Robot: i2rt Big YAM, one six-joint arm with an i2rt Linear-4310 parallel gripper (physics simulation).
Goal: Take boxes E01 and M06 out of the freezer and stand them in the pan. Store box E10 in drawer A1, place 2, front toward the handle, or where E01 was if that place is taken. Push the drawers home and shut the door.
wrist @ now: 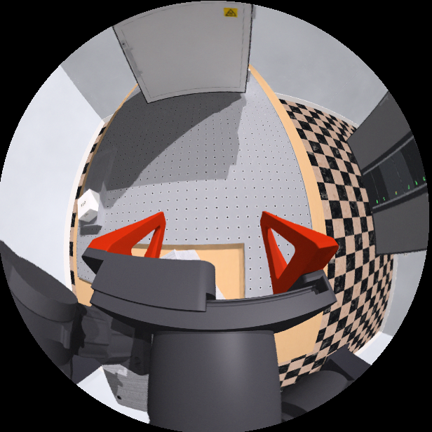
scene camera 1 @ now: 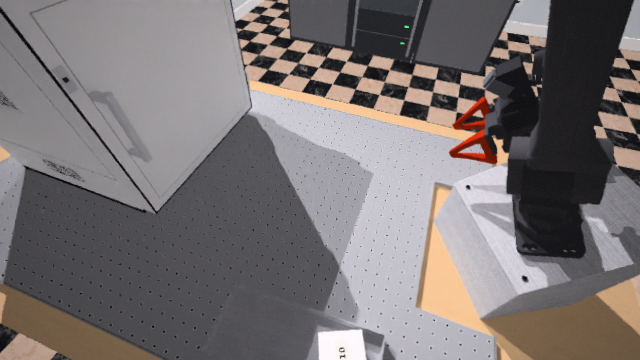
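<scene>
The freezer point(scene camera 1: 165, 65) point(wrist: 192, 55) stands at the far end of the bench with its door shut; its handle point(scene camera 1: 121, 125) is on the door's left side. The drawers and their contents are hidden. A white box point(scene camera 1: 341, 345) point(wrist: 88, 206) stands in the grey pan point(scene camera 1: 265, 325) point(wrist: 92, 229), at the bottom edge of the scene view and at the left in the wrist view. Part of its label reads "10" in the scene view. Boxes E01 and M06 do not show. My gripper point(scene camera 1: 452, 140) point(wrist: 212, 216) is open and empty, above the bench's right part, away from freezer and pan.
The perforated metal bench top point(scene camera 1: 395, 200) point(wrist: 200, 200) lies between the freezer and the arm. The arm stands on a metal block point(scene camera 1: 465, 260). A dark cabinet point(scene camera 1: 320, 22) point(wrist: 400, 227) with green lights stands on the checkered floor beyond the bench's edge.
</scene>
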